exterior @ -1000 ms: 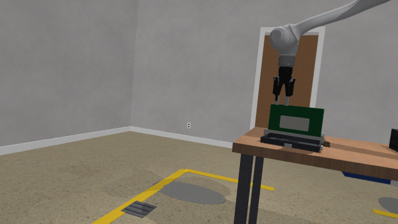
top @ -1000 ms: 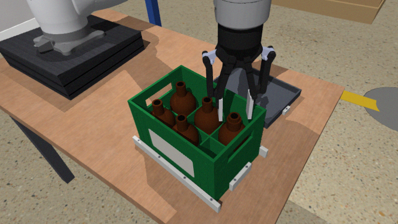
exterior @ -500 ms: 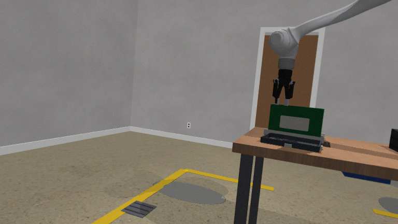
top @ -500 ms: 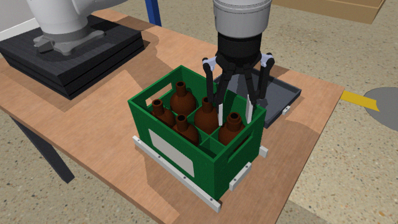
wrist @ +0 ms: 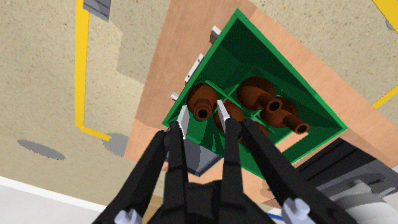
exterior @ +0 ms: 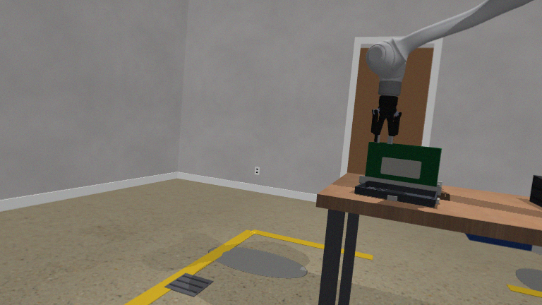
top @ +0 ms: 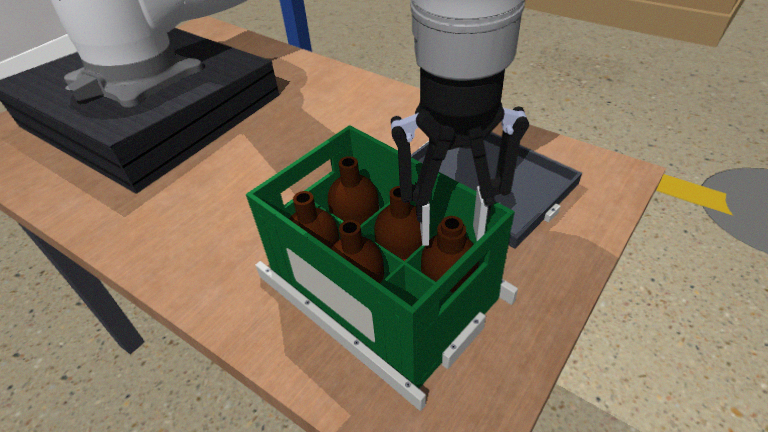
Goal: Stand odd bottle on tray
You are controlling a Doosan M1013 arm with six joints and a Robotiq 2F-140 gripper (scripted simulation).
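Right now my hand is 9 cm past the crate, 9 cm above it and 2 cm to the left of it. Round my hand: grey tray (26 cm to the left, 16 cm below, 6 cm behind).
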